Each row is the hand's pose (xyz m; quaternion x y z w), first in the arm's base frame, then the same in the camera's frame.
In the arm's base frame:
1: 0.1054 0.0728 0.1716 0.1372 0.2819 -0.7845 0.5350
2: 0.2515 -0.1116 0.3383 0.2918 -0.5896 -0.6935 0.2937
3: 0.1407 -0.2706 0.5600 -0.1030 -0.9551 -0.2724 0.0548
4: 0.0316 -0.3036 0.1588 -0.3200 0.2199 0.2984 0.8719
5: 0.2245 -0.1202 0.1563 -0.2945 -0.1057 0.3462 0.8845
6: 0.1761 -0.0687 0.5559 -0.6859 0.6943 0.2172 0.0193
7: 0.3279 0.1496 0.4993 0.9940 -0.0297 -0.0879 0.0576
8: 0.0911 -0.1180 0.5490 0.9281 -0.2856 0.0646 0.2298
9: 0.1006 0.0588 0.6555 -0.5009 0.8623 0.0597 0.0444
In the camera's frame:
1: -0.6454 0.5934 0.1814 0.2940 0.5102 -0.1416 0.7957
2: -0.3901 0.5425 0.3054 0.7589 -0.0333 -0.5361 0.3681
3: -0.2425 0.2878 0.3009 0.5040 -0.6414 -0.5739 0.0722
4: -0.3349 0.5211 -0.0322 -0.0408 -0.2765 0.7199 0.6353
5: -0.4294 0.6634 0.1720 0.1493 -0.5192 0.6322 0.5554
6: -0.4129 0.3322 0.4060 -0.8938 0.0414 0.3390 0.2907
7: -0.5653 0.4927 0.5638 -0.7704 -0.5375 -0.1170 0.3223
8: -0.4014 0.2786 0.3242 -0.9055 -0.2274 -0.2039 0.2945
9: -0.5363 0.2197 0.4692 -0.8146 0.3218 0.3376 0.3449

